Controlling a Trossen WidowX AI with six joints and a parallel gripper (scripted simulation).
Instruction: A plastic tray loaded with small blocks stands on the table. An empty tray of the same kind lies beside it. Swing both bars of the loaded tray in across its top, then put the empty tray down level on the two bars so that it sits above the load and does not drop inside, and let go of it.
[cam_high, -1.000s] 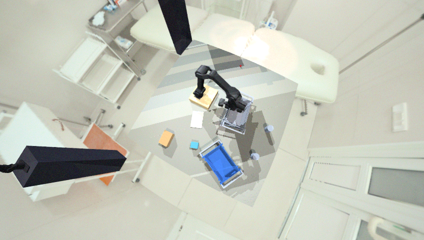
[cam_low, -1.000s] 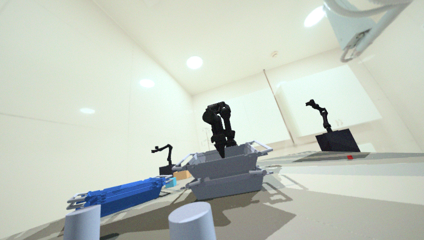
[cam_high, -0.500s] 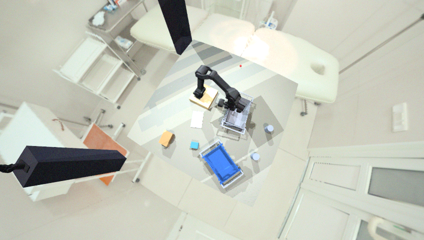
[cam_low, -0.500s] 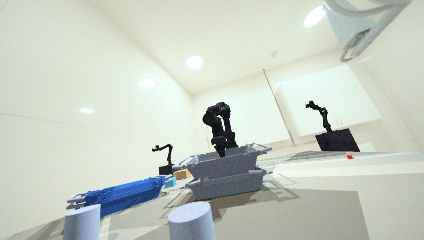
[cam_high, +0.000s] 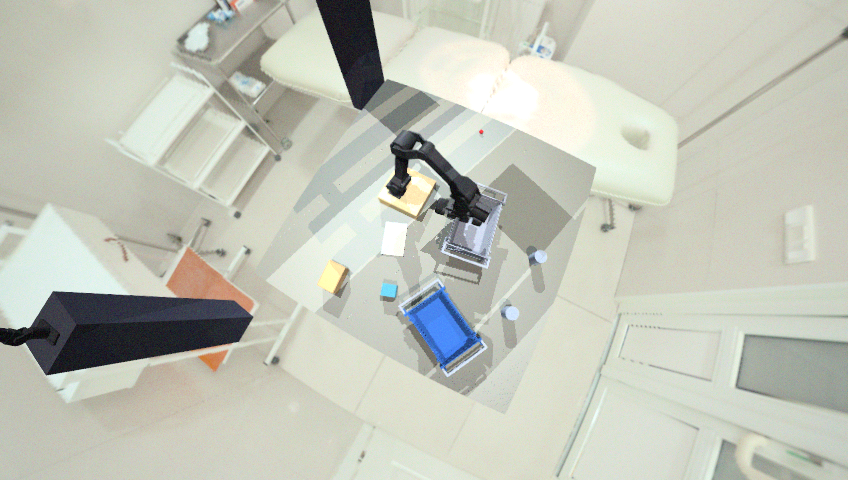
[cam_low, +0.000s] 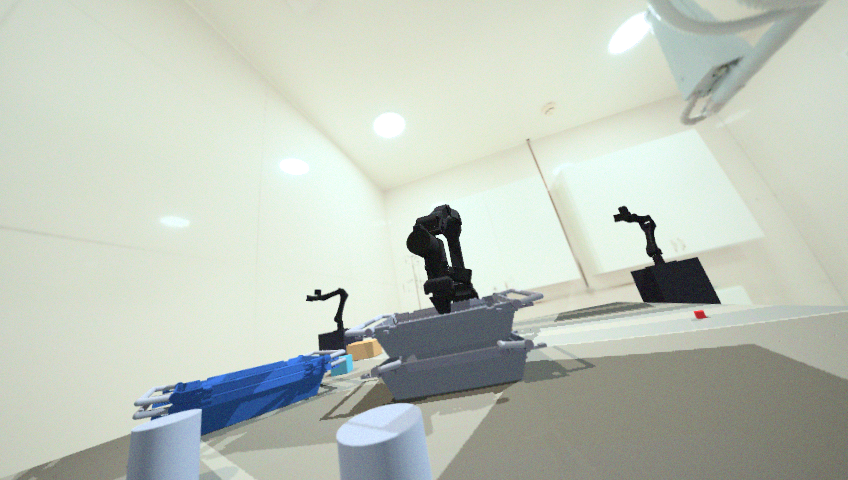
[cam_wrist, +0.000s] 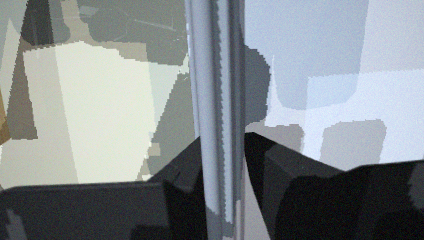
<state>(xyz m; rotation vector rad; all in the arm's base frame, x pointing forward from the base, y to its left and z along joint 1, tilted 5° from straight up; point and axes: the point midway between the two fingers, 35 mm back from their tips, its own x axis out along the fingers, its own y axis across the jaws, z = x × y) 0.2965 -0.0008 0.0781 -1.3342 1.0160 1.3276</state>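
Right now the grey tray is 7 cm ahead of my gripper tip, 2 cm above it and 1 cm to the left of it. The rest, counted from my gripper tip: cyan block 40 cm to the right, 10 cm behind, 7 cm below; then white card 21 cm behind, 19 cm to the right, 9 cm below; then red block 53 cm to the left, 12 cm behind, 9 cm below.
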